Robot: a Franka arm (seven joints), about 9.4 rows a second.
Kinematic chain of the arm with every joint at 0, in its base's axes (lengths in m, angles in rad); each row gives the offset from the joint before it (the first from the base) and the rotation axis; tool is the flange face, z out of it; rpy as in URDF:
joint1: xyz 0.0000 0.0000 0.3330 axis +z
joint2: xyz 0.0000 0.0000 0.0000 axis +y
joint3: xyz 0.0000 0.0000 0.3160 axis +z
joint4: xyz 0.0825 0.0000 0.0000 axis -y
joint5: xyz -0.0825 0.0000 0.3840 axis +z
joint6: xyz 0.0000 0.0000 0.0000 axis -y
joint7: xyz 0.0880 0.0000 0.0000 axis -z
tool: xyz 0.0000 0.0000 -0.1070 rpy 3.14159 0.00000 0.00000
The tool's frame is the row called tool.
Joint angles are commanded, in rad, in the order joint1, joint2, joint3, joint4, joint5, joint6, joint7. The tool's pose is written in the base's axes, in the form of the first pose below.
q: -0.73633 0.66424 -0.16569 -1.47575 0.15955 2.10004 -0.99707
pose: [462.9 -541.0 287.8 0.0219 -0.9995 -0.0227 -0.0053]
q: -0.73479 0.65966 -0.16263 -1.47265 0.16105 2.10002 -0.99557
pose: [465.9 -539.6 292.3 0.0202 -0.9995 -0.0238 -0.0090]
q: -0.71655 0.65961 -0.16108 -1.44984 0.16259 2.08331 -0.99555
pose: [479.7 -532.3 301.2 0.0191 -0.9991 -0.0347 -0.0121]
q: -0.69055 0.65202 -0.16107 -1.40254 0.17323 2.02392 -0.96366
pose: [498.9 -520.3 323.3 0.0260 -0.9990 -0.0329 -0.0159]
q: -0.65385 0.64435 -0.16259 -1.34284 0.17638 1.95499 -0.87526
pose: [522.8 -502.7 350.8 0.0303 -0.9993 -0.0108 -0.0165]
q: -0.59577 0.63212 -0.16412 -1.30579 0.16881 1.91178 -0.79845
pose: [552.7 -471.9 373.4 0.0281 -0.9995 -0.0055 -0.0153]
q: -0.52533 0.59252 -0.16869 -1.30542 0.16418 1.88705 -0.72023
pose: [579.1 -431.2 400.1 0.0245 -0.9995 -0.0015 -0.0191]
